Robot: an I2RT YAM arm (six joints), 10 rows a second.
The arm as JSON. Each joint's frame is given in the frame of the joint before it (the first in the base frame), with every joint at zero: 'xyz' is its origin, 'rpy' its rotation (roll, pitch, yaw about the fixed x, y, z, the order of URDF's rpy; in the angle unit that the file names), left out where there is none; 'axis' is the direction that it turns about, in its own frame. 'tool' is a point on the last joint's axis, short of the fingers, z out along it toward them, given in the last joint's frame.
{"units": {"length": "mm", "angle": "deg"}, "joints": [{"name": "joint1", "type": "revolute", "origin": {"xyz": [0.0, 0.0, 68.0]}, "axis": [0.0, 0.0, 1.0]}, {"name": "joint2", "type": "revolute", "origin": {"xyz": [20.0, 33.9, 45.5]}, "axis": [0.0, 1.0, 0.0]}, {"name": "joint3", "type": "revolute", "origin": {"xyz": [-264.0, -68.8, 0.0]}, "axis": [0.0, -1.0, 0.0]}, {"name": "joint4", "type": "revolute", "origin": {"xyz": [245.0, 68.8, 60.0]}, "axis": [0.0, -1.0, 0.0]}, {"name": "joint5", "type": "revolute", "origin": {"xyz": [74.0, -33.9, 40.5]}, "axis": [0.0, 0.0, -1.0]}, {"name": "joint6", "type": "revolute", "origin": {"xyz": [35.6, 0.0, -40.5]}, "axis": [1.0, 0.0, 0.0]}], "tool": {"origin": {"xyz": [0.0, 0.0, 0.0], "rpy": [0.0, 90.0, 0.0]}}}
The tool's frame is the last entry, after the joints.
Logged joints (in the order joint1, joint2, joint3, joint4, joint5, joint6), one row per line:
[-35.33, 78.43, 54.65, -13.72, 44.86, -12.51]
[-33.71, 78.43, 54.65, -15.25, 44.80, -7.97]
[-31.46, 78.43, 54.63, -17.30, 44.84, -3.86]
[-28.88, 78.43, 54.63, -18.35, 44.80, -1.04]
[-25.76, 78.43, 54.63, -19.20, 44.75, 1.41]
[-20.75, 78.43, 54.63, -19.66, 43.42, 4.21]
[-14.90, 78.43, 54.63, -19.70, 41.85, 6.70]
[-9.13, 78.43, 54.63, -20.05, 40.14, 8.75]
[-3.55, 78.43, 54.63, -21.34, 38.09, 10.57]
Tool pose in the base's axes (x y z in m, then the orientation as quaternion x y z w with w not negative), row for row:
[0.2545, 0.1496, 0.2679, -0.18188, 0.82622, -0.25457, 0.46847]
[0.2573, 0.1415, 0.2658, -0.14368, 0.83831, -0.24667, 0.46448]
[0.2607, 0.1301, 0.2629, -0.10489, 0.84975, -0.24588, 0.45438]
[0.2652, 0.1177, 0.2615, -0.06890, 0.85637, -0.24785, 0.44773]
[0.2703, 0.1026, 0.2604, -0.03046, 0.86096, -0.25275, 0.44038]
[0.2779, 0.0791, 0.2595, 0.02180, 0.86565, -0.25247, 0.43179]
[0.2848, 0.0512, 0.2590, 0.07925, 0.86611, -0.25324, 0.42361]
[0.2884, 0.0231, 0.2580, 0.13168, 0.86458, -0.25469, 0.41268]
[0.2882, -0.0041, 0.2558, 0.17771, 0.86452, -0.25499, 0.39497]
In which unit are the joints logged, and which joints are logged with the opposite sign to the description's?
The joints are logged in degrees. Opposite sign: joint1.
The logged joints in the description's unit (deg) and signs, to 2 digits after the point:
[35.33, 78.43, 54.65, -13.72, 44.86, -12.51]
[33.71, 78.43, 54.65, -15.25, 44.80, -7.97]
[31.46, 78.43, 54.63, -17.30, 44.84, -3.86]
[28.88, 78.43, 54.63, -18.35, 44.80, -1.04]
[25.76, 78.43, 54.63, -19.20, 44.75, 1.41]
[20.75, 78.43, 54.63, -19.66, 43.42, 4.21]
[14.90, 78.43, 54.63, -19.70, 41.85, 6.70]
[9.13, 78.43, 54.63, -20.05, 40.14, 8.75]
[3.55, 78.43, 54.63, -21.34, 38.09, 10.57]

